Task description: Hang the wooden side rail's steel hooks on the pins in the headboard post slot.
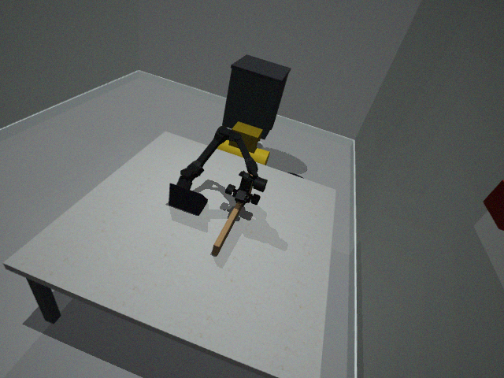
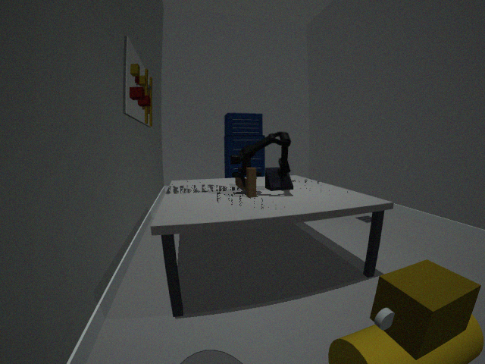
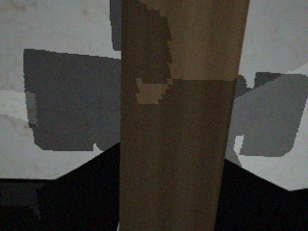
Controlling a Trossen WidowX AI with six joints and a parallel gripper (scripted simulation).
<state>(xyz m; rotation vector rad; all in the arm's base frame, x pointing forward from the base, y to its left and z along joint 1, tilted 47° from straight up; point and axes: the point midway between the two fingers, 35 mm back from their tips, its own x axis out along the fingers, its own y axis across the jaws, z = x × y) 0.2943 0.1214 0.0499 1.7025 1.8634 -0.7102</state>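
Right now my gripper tip is 11 cm to the right of the headboard post and 4 cm below it.
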